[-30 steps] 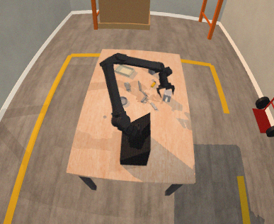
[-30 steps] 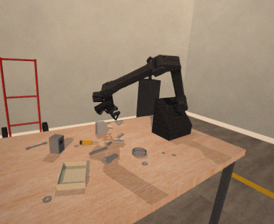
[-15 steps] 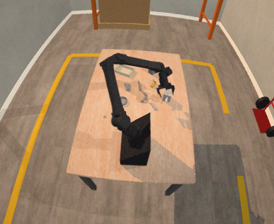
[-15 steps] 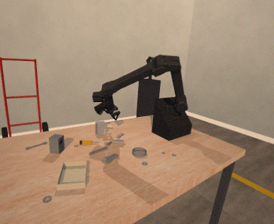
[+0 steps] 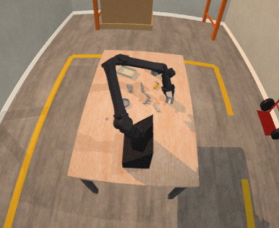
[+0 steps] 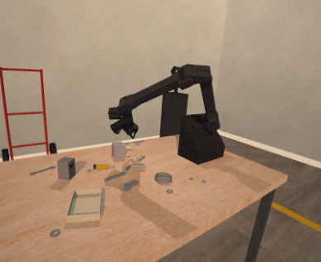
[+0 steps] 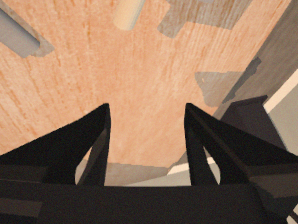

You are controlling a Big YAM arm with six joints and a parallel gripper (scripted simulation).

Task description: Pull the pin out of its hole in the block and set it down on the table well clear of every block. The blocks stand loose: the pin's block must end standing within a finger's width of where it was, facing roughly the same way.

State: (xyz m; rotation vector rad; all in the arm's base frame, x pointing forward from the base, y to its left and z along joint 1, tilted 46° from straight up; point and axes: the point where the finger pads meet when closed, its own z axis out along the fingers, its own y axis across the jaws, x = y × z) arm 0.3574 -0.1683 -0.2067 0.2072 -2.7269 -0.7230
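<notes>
The pale pin is 80 mm below my hand, 30 mm ahead of it and 10 mm to the right of it. From my hand the other things lie so: darker grey block 410 mm ahead, 80 mm to the left, 70 mm below; then yellow-handled screwdriver 230 mm ahead, 120 mm below, 80 mm to the left; then light grey block 80 mm below, 70 mm ahead, 20 mm to the right.
</notes>
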